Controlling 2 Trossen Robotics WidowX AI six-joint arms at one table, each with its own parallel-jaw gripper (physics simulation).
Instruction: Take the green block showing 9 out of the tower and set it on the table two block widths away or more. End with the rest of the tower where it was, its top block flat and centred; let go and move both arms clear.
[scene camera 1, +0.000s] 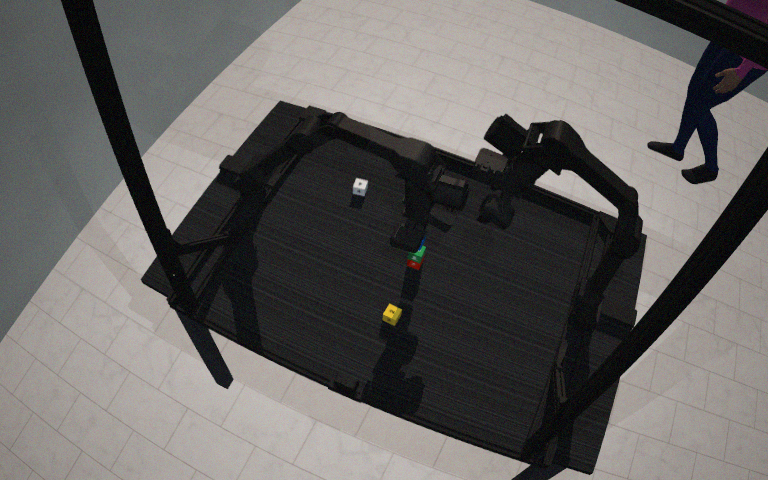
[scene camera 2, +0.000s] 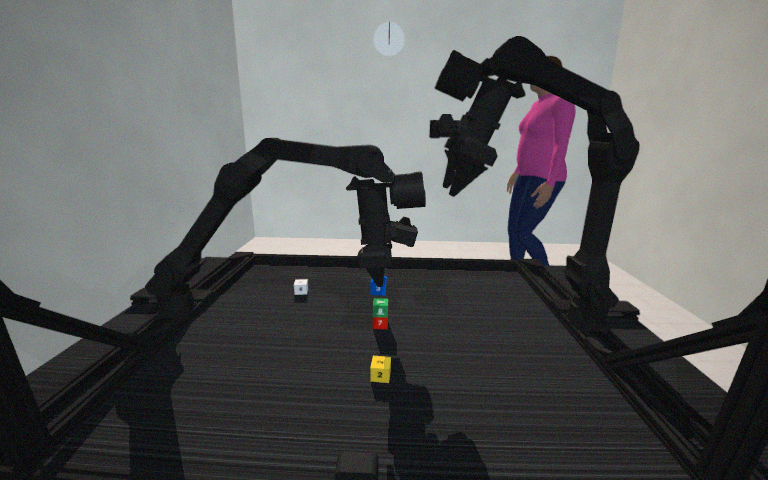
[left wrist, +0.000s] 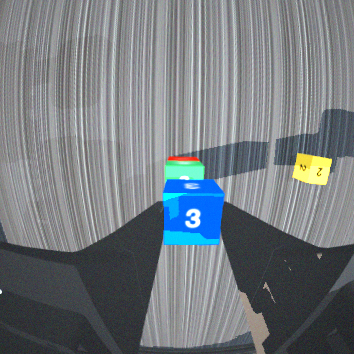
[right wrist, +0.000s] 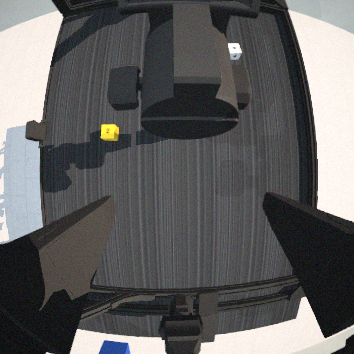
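Where they show: left gripper, fingertip midpoint: (scene camera 2: 380, 283) (left wrist: 191, 208); right gripper, fingertip midpoint: (scene camera 2: 447, 191) (right wrist: 191, 201); left arm's base at its link origin: (scene camera 1: 252, 195) (scene camera 2: 176, 310); right arm's base at its link origin: (scene camera 1: 580, 323) (scene camera 2: 586, 323) (right wrist: 180, 303).
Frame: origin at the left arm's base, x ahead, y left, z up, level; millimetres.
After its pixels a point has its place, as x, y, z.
A blue block showing 3 (scene camera 1: 422, 244) {478, -7, 79} (scene camera 2: 378, 289) {462, -17, 77} (left wrist: 192, 218) {462, 0, 93} is between the fingers of my left gripper (scene camera 2: 380, 281) {465, 0, 85} (left wrist: 191, 208) {465, 0, 85}, which is shut on it. It hangs level over the tower, with a small gap below it in scene camera 2. The green block (scene camera 1: 416, 254) {469, -11, 38} (scene camera 2: 380, 309) {466, -13, 29} (left wrist: 184, 171) {477, 2, 38} sits on the red block showing 7 (scene camera 1: 415, 264) {471, -13, -1} (scene camera 2: 380, 323) {466, -13, -5} (left wrist: 183, 158) {482, 2, -3}, and part of its top face shows. Its number is too blurred to read surely. My right gripper (scene camera 2: 449, 190) {593, 0, 281} (right wrist: 191, 201) {593, 0, 281} is open and empty, high above the table at the right of scene camera 2.
A yellow block showing 2 (scene camera 1: 391, 314) {475, -169, 9} (scene camera 2: 380, 369) {475, -178, 7} (left wrist: 312, 169) {476, -150, 10} (right wrist: 109, 132) {479, -156, 10} lies in front of the tower in scene camera 2. A white block (scene camera 1: 360, 186) {251, 143, 10} (scene camera 2: 300, 286) {250, 137, 4} (right wrist: 234, 51) {260, 152, 10} lies left of it. Dark frame posts stand around the table. A person (scene camera 2: 546, 141) stands beyond it.
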